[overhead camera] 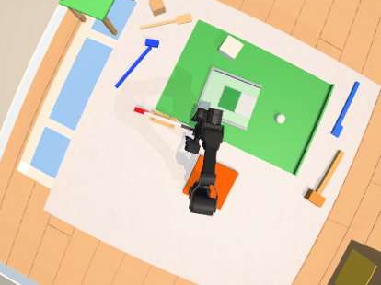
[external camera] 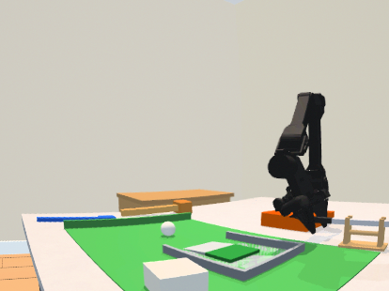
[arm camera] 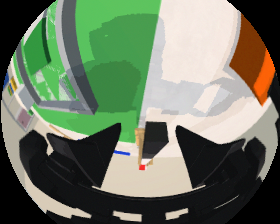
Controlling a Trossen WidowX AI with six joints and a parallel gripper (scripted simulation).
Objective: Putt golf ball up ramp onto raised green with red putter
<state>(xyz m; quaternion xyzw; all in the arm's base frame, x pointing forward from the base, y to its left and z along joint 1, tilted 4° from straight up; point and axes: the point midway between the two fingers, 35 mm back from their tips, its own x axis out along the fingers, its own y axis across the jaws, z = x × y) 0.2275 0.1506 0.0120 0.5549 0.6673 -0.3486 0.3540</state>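
The red putter lies 20 mm behind my gripper tip, 110 mm to the left of it and 20 mm above it. Also, from my gripper tip: white golf ball 230 mm ahead, 360 mm to the right, 10 mm below; then white block 420 mm ahead, 10 mm to the right, 10 mm below; then wooden rack 20 mm behind, 120 mm to the left.
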